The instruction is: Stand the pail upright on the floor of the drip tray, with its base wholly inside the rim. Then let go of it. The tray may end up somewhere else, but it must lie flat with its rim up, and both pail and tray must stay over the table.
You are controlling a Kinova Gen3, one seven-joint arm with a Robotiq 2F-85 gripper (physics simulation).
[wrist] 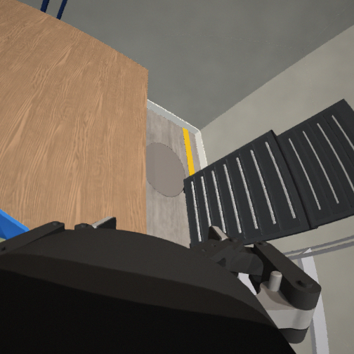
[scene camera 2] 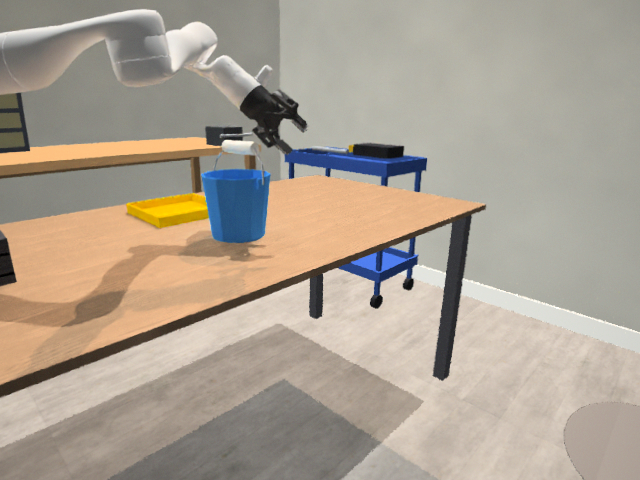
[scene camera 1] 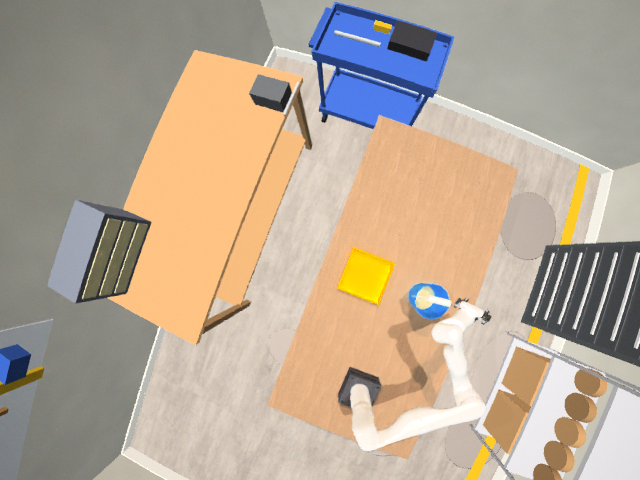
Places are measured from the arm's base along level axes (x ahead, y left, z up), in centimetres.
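Pixels of known places: gripper, fingertip midpoint: [scene camera 2: 298, 141] [scene camera 1: 477, 305]; arm's base at its link origin: [scene camera 1: 359, 392].
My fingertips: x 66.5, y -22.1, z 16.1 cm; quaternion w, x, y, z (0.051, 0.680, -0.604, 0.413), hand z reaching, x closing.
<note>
Ahead of a thing's pixels: the offset from my fingertips to its top centre. "pt": to the spot under its first point. Level surfaces: height alone.
The blue pail {pt dx -11.9, dy +8.9, dz -14.4 cm} [scene camera 1: 435, 312] [scene camera 2: 237, 209] stands upright on the table, outside the tray. Its wire handle stands up, with a white grip {dx -6.4, dy +15.9, dz -0.7 cm} [scene camera 1: 440, 300] [scene camera 2: 240, 147] above the opening. Part of the pail [wrist: 9, 226] shows at the left edge of the wrist view. The yellow drip tray {dx -12.3, dy +47.1, dz -22.0 cm} [scene camera 1: 366, 276] [scene camera 2: 173, 209] lies flat, rim up, apart from the pail; in scene camera 2 the pail hides its right end. My gripper [scene camera 1: 474, 308] [scene camera 2: 296, 138] [wrist: 161, 232] is open and empty. It is tilted downward, right of the pail and about as high as the white grip.
The table {dz -25.0 cm} [scene camera 1: 429, 196] [scene camera 2: 361, 206] [wrist: 75, 125] has its long edge near the gripper. The arm's dark base [scene camera 1: 373, 381] stands at one end of the table. A blue cart [scene camera 1: 372, 69] [scene camera 2: 356, 163] stands beyond the other end. A dark slatted object [scene camera 1: 584, 294] [wrist: 245, 190] stands off the table.
</note>
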